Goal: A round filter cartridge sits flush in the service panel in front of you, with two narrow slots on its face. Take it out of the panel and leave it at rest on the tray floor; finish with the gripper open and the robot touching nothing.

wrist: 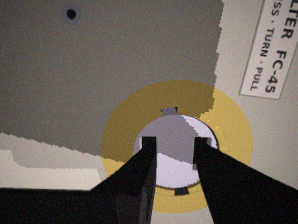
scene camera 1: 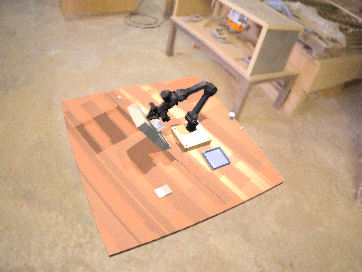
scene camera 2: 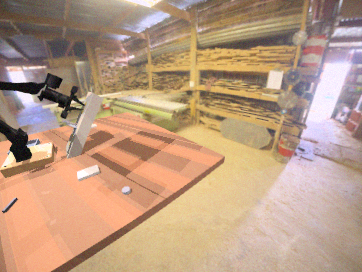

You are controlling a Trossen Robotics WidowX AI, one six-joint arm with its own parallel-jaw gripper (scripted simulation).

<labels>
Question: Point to a service panel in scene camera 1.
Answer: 147, 128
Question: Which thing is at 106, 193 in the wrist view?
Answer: The gripper.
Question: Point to a service panel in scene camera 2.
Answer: At 86, 117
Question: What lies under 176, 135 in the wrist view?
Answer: A round filter cartridge.
</labels>
